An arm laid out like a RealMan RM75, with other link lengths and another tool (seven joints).
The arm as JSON. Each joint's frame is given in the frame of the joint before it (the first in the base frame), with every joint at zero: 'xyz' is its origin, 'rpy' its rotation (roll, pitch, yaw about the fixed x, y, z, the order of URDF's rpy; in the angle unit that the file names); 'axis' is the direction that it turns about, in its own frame. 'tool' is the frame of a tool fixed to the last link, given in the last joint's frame.
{
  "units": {
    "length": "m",
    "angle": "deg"
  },
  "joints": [
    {
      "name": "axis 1",
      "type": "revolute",
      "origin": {
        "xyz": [
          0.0,
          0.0,
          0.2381
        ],
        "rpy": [
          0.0,
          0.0,
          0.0
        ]
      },
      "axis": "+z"
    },
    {
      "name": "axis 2",
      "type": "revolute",
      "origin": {
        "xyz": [
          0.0,
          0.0,
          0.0
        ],
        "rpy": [
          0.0,
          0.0,
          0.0
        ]
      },
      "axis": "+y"
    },
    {
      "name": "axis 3",
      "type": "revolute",
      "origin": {
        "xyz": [
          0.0,
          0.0,
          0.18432
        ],
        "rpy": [
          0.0,
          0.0,
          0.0
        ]
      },
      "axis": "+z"
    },
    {
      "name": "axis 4",
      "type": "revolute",
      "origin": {
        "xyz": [
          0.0,
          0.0,
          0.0
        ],
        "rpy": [
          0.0,
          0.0,
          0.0
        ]
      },
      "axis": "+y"
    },
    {
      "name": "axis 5",
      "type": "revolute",
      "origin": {
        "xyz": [
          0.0,
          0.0,
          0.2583
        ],
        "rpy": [
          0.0,
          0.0,
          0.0
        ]
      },
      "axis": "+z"
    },
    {
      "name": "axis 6",
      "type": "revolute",
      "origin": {
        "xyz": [
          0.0,
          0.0,
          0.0
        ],
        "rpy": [
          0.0,
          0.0,
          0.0
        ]
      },
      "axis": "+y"
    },
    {
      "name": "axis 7",
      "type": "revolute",
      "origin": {
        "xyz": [
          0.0,
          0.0,
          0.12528
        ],
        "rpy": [
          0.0,
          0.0,
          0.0
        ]
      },
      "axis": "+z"
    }
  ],
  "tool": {
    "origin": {
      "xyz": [
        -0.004,
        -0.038,
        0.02
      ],
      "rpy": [
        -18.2,
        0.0,
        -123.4
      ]
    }
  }
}
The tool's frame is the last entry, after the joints.
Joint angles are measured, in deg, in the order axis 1, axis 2, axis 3, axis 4, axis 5, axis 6, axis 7. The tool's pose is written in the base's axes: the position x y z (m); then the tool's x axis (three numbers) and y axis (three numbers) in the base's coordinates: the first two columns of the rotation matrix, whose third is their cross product. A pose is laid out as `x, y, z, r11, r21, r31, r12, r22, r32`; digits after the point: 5 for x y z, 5 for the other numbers.
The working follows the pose.
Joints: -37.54, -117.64, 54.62, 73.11, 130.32, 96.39, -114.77
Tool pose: -0.12905, 0.40960, 0.11239, -0.81172, 0.56583, 0.14474, 0.55425, 0.66815, 0.49636
Where each joint sits with the arm in this pose, in the base's axes (m; each line is computed from the numbers above, not from the rounded line before):
axis 1: 0.0000 0.0000 0.2381
axis 2: 0.0000 0.0000 0.2381
axis 3: -0.1295 0.0995 0.1526
axis 4: -0.1295 0.0995 0.1526
axis 5: -0.1120 0.3402 0.2445
axis 6: -0.1120 0.3402 0.2445
axis 7: -0.1118 0.3716 0.1233
the tool: -0.1291 0.4096 0.1124

